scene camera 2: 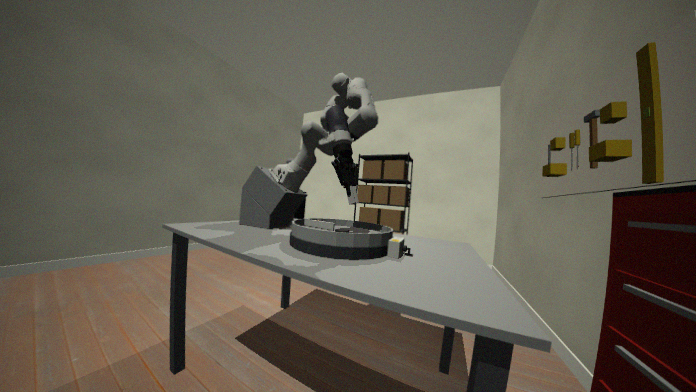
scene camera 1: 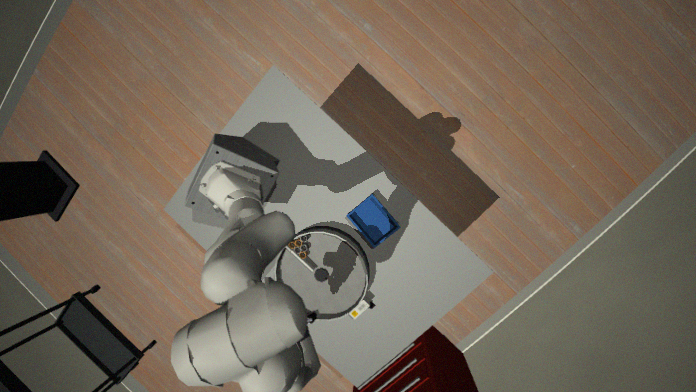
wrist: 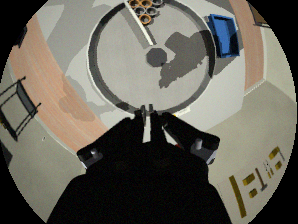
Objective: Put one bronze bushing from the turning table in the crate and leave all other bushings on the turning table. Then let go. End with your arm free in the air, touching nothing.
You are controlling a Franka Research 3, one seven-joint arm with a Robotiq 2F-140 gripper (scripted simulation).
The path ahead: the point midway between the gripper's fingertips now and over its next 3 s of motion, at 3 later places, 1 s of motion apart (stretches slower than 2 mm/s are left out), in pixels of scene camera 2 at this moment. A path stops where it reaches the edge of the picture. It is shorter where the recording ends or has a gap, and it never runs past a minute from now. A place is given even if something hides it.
My gripper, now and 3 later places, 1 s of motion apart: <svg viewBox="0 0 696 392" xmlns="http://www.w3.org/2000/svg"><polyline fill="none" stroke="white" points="354,203 357,208 354,214 346,217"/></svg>
